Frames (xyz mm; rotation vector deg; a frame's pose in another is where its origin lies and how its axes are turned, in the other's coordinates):
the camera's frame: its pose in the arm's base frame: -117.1 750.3 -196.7 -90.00 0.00 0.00
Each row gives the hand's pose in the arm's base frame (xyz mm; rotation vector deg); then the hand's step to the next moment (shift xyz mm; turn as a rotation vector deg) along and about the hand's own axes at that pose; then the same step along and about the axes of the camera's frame.
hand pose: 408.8 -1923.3 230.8 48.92 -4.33 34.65
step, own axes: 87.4 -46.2 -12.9 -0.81 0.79 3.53
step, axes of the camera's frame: 94.8 14.2 27.3 -0.48 -2.65 -2.55
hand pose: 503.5 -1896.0 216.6 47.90 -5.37 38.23
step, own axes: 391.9 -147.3 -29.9 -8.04 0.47 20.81
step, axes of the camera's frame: 391.6 -12.3 150.6 -2.99 -11.78 -18.71
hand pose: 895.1 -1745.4 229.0 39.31 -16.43 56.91
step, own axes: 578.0 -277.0 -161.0 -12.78 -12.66 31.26
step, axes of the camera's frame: 527.5 -67.1 392.4 6.42 -12.01 -33.40
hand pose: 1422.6 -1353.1 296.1 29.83 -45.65 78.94
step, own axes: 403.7 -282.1 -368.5 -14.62 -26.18 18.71
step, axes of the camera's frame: 348.5 -102.5 496.4 22.08 -4.21 -27.28
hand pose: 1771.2 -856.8 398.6 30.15 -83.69 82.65
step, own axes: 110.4 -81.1 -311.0 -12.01 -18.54 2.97
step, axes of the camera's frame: 124.0 -77.0 306.9 19.75 0.30 -10.33
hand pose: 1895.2 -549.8 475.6 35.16 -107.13 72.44
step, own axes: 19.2 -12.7 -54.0 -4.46 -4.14 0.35
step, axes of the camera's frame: 16.4 -33.3 45.4 5.54 1.45 -2.08
